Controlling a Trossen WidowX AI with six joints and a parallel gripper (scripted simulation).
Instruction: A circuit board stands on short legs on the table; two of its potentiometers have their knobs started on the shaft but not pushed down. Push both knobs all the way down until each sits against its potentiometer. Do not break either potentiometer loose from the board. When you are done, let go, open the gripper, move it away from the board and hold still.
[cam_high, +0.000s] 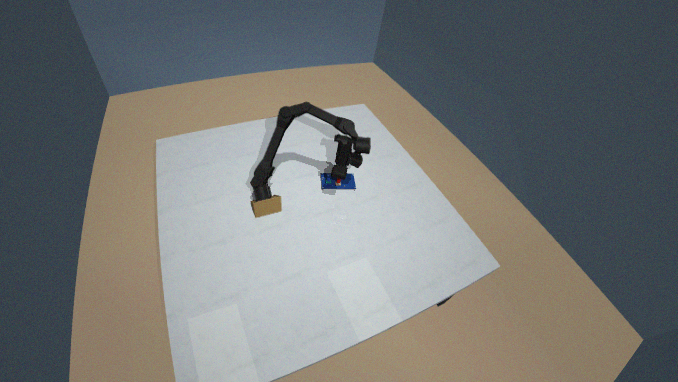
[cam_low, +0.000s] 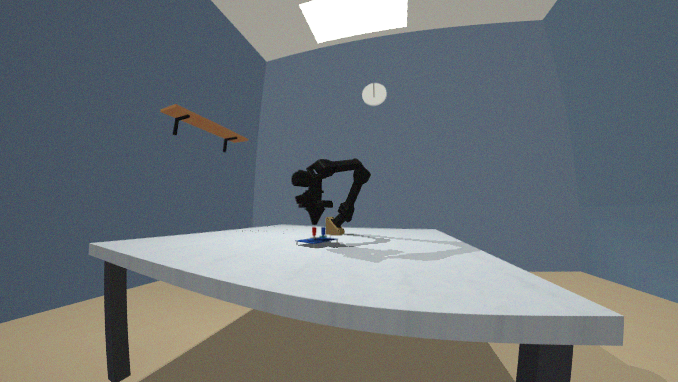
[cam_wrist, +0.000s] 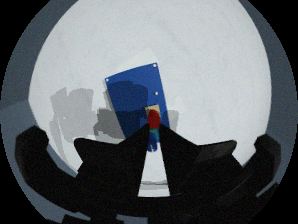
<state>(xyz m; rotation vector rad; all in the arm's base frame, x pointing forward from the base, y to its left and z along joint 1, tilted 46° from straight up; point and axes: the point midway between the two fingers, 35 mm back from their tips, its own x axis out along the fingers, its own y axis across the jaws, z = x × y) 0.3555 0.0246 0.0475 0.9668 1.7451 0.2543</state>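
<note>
The red knob is 30 mm below my gripper tip.
</note>
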